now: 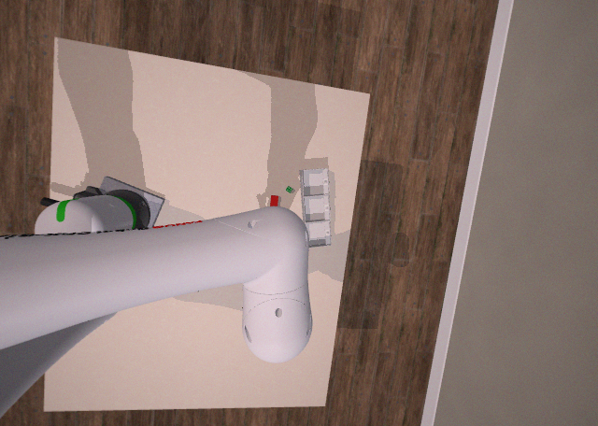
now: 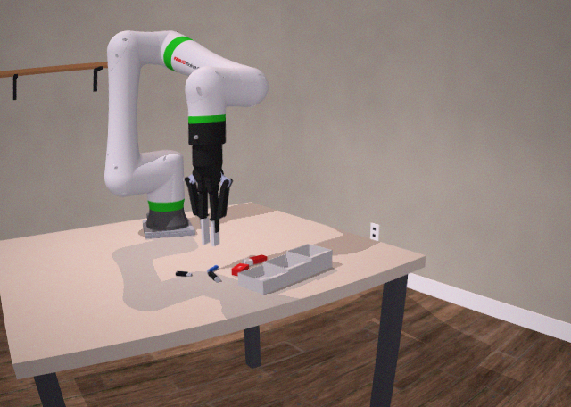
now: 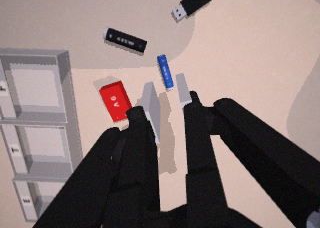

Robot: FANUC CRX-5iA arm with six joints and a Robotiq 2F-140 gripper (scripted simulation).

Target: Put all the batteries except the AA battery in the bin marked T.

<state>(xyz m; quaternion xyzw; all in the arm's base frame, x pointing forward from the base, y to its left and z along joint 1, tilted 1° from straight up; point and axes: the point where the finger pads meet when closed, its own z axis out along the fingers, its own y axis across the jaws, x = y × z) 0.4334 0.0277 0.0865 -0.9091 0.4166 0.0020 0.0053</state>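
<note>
The blue cylindrical battery lies 100 mm below my hand. From my hand the other things lie so: grey bin (110 mm ahead, 160 mm to the left, 80 mm below); then red block battery (40 mm ahead, 70 mm to the left, 100 mm below); then green die (10 mm ahead, 190 mm to the left, 100 mm below).
</note>
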